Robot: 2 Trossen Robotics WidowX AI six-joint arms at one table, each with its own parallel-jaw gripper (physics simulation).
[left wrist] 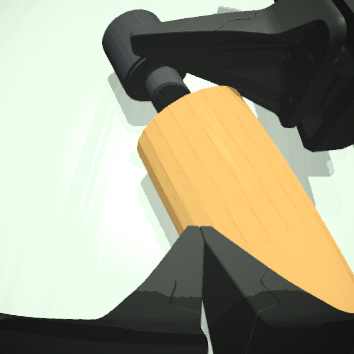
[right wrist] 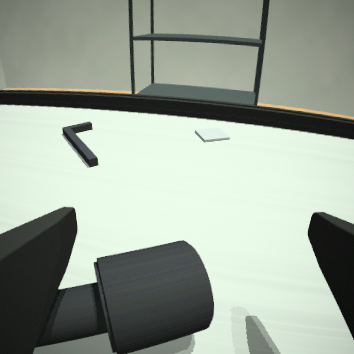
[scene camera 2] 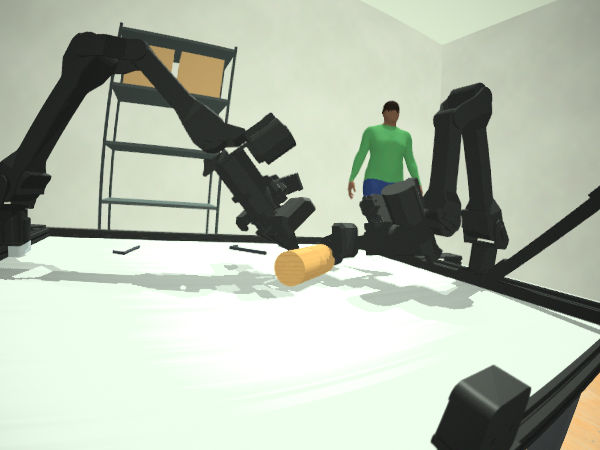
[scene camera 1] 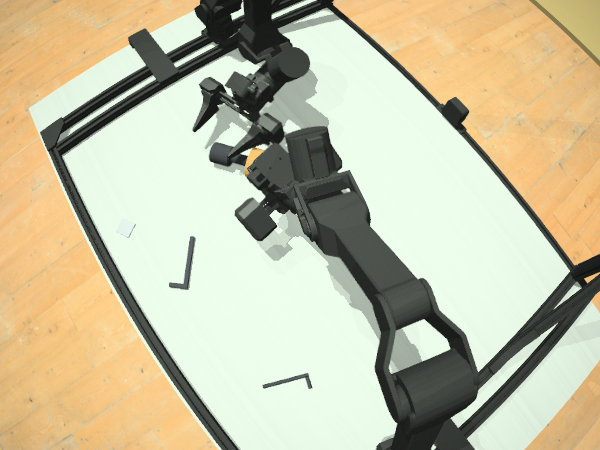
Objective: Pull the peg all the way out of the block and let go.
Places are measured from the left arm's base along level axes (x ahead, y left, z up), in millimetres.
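Pixels of known places: left gripper, fingertip midpoint: (left wrist: 197,237); right gripper, fingertip midpoint: (right wrist: 196,222) (scene camera 1: 210,144); left arm's base, link origin: (scene camera 2: 7,242); right arm's base, link origin: (scene camera 2: 480,272) (scene camera 1: 219,31).
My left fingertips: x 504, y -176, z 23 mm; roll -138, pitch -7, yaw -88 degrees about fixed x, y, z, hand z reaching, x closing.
Ahead of a thing's pixels: the offset from my left fingertips to its top centre. "pt": to the spot under its first point.
The block, an orange wooden cylinder {dx +4, dy -29, dz +14 mm} (scene camera 1: 253,160) (scene camera 2: 302,265) (left wrist: 225,165), lies on its side. The dark peg {dx +68, dy +8, dz +2 mm} (scene camera 1: 220,154) (left wrist: 131,52) (right wrist: 155,295) sticks out of its end, with a thick round head and a thinner neck partly inside the block. My left gripper (scene camera 2: 291,246) (left wrist: 197,237) is shut and empty, its tips at the block's upper side. My right gripper (scene camera 1: 212,143) (right wrist: 196,222) is wide open at the peg. One finger overlaps the neck in the views; the other is well beyond the head. Whether a finger touches the peg cannot be told. The peg is hidden in scene camera 2.
A dark L-shaped piece {dx -5, dy +208, dz -34 mm} (scene camera 1: 189,262) (right wrist: 80,145) and a small pale square {pt dx +117, dy +255, dz -39 mm} (scene camera 1: 126,228) (right wrist: 212,134) lie on the white table. Another L-shaped piece {dx -285, dy +210, dz -36 mm} (scene camera 1: 287,381) lies lower in scene camera 1. A dark frame runs around the table. The two grippers are close together.
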